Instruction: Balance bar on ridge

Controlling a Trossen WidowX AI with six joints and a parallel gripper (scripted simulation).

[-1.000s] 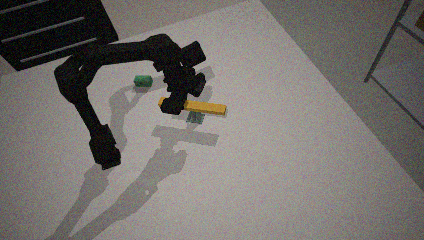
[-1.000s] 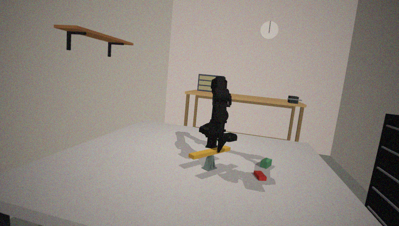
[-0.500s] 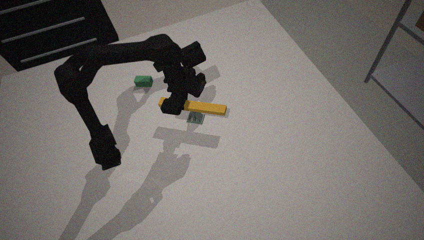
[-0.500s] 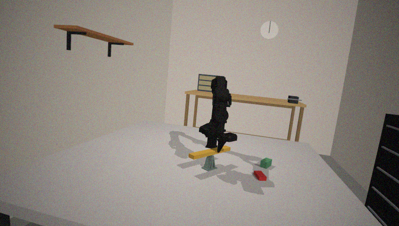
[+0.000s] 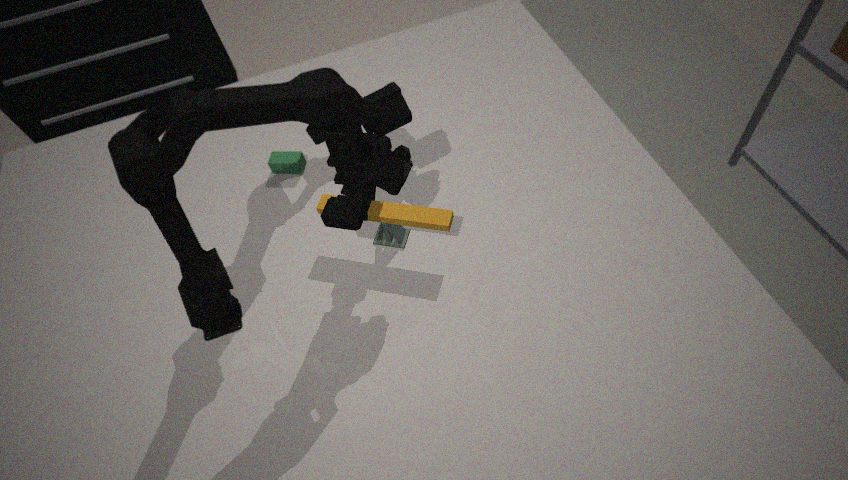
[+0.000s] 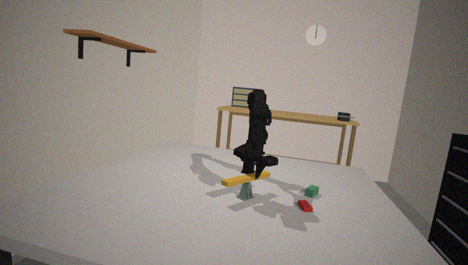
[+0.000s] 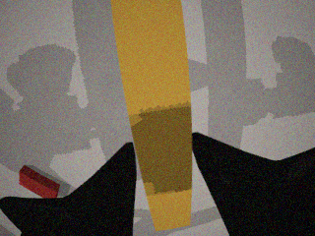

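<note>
My gripper tip is 20 mm short of the yellow bar and 20 mm to the left of it. The rest, counted from my gripper tip: red block: 30 mm ahead, 210 mm to the left, 70 mm below; green block: 120 mm behind, 240 mm to the left, 60 mm below.
</note>
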